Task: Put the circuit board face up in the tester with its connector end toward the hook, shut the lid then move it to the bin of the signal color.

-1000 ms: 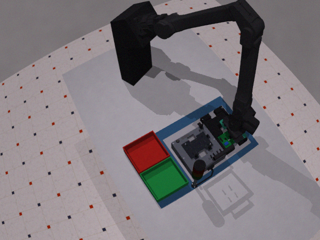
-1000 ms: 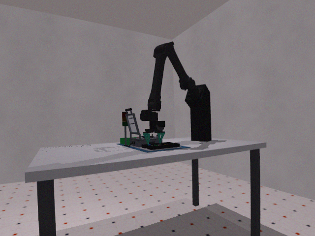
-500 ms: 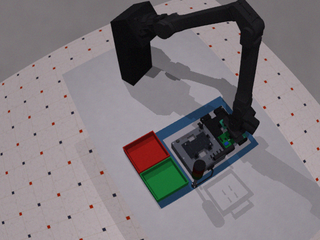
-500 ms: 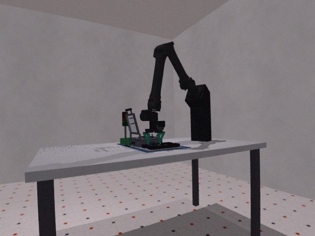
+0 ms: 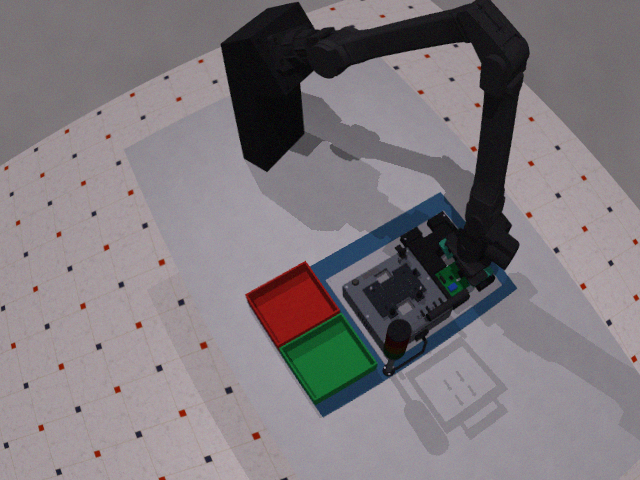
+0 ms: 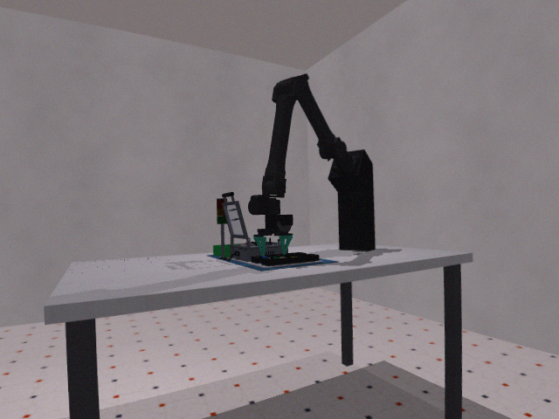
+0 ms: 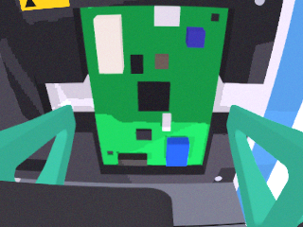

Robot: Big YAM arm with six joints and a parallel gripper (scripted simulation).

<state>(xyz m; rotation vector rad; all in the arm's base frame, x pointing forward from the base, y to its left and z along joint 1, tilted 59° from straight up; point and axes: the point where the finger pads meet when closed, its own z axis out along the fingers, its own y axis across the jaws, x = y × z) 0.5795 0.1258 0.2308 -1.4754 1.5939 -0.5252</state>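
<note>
Right now the green circuit board is 2 cm below my hand. The rest, counted from my hand: latch hook (13 cm to the right, 8 cm behind, 5 cm above); tester lid (15 cm to the right, 14 cm above, 11 cm ahead); tester plate (17 cm to the right, 3 cm above, 1 cm behind).
</note>
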